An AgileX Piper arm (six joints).
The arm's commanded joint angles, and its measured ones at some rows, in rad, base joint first. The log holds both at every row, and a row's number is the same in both.
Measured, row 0: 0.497, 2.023, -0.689, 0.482, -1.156, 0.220
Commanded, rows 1 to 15: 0.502, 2.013, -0.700, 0.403, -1.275, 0.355; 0.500, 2.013, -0.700, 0.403, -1.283, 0.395; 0.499, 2.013, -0.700, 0.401, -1.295, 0.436; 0.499, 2.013, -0.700, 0.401, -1.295, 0.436; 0.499, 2.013, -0.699, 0.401, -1.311, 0.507; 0.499, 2.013, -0.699, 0.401, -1.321, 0.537; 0.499, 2.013, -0.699, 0.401, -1.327, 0.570; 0.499, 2.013, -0.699, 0.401, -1.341, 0.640; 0.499, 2.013, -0.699, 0.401, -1.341, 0.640; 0.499, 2.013, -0.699, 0.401, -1.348, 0.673; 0.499, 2.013, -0.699, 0.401, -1.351, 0.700; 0.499, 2.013, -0.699, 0.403, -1.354, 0.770; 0.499, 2.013, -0.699, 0.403, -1.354, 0.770; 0.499, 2.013, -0.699, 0.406, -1.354, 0.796; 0.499, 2.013, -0.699, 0.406, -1.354, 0.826
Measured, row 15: 0.495, 2.023, -0.681, 0.473, -1.163, 0.717
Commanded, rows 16 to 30: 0.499, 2.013, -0.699, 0.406, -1.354, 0.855; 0.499, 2.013, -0.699, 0.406, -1.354, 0.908; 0.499, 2.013, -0.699, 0.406, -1.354, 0.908; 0.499, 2.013, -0.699, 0.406, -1.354, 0.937; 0.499, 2.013, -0.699, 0.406, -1.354, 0.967; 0.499, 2.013, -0.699, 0.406, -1.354, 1.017; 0.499, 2.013, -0.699, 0.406, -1.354, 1.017; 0.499, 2.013, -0.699, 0.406, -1.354, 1.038; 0.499, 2.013, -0.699, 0.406, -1.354, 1.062; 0.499, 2.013, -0.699, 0.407, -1.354, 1.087; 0.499, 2.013, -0.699, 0.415, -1.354, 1.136; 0.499, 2.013, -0.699, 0.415, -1.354, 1.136; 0.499, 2.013, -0.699, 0.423, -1.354, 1.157; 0.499, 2.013, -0.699, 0.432, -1.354, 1.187; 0.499, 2.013, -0.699, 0.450, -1.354, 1.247
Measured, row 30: 0.495, 2.024, -0.678, 0.478, -1.167, 1.152
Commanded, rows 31 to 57: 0.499, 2.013, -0.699, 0.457, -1.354, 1.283; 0.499, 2.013, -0.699, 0.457, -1.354, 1.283; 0.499, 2.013, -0.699, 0.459, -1.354, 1.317; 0.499, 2.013, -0.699, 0.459, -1.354, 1.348; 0.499, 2.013, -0.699, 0.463, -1.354, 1.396; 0.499, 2.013, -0.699, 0.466, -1.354, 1.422; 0.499, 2.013, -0.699, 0.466, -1.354, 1.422; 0.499, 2.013, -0.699, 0.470, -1.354, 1.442; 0.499, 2.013, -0.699, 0.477, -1.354, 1.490; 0.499, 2.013, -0.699, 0.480, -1.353, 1.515; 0.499, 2.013, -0.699, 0.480, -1.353, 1.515; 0.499, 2.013, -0.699, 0.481, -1.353, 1.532; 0.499, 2.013, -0.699, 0.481, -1.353, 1.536; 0.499, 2.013, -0.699, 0.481, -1.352, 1.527; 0.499, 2.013, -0.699, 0.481, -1.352, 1.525; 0.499, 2.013, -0.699, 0.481, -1.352, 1.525; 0.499, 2.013, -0.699, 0.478, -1.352, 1.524; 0.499, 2.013, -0.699, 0.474, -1.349, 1.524; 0.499, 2.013, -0.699, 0.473, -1.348, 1.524; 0.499, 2.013, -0.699, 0.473, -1.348, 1.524; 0.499, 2.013, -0.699, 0.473, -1.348, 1.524; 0.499, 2.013, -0.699, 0.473, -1.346, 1.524; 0.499, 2.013, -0.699, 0.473, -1.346, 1.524; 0.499, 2.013, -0.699, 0.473, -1.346, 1.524; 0.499, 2.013, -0.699, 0.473, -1.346, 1.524; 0.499, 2.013, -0.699, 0.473, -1.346, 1.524; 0.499, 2.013, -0.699, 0.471, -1.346, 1.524
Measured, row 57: 0.496, 2.024, -0.678, 0.496, -1.167, 1.515
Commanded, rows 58 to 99: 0.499, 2.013, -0.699, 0.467, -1.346, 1.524; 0.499, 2.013, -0.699, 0.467, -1.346, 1.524; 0.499, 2.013, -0.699, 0.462, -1.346, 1.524; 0.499, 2.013, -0.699, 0.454, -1.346, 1.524; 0.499, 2.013, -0.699, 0.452, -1.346, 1.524; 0.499, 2.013, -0.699, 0.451, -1.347, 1.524; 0.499, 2.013, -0.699, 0.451, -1.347, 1.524; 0.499, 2.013, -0.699, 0.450, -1.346, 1.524; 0.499, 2.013, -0.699, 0.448, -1.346, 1.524; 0.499, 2.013, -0.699, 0.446, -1.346, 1.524; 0.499, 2.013, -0.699, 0.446, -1.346, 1.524; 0.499, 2.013, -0.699, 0.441, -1.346, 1.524; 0.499, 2.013, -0.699, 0.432, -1.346, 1.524; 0.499, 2.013, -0.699, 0.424, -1.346, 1.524; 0.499, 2.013, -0.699, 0.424, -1.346, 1.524; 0.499, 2.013, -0.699, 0.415, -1.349, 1.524; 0.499, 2.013, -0.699, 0.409, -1.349, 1.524; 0.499, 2.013, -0.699, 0.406, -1.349, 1.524; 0.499, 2.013, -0.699, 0.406, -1.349, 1.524; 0.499, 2.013, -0.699, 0.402, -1.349, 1.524; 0.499, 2.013, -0.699, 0.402, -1.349, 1.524; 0.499, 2.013, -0.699, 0.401, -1.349, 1.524; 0.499, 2.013, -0.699, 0.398, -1.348, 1.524; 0.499, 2.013, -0.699, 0.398, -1.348, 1.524; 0.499, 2.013, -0.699, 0.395, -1.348, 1.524; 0.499, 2.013, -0.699, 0.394, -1.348, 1.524; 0.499, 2.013, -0.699, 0.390, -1.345, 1.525; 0.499, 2.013, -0.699, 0.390, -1.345, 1.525; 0.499, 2.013, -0.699, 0.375, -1.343, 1.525; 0.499, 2.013, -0.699, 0.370, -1.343, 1.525; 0.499, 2.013, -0.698, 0.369, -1.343, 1.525; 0.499, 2.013, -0.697, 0.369, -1.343, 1.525; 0.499, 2.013, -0.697, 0.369, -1.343, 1.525; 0.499, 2.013, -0.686, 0.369, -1.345, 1.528; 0.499, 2.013, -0.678, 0.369, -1.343, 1.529; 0.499, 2.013, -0.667, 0.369, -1.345, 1.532; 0.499, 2.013, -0.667, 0.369, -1.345, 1.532; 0.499, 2.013, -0.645, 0.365, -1.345, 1.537; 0.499, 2.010, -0.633, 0.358, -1.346, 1.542; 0.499, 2.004, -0.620, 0.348, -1.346, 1.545; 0.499, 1.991, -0.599, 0.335, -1.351, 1.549; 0.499, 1.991, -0.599, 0.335, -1.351, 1.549
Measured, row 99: 0.505, 2.021, -0.623, 0.366, -1.208, 1.541
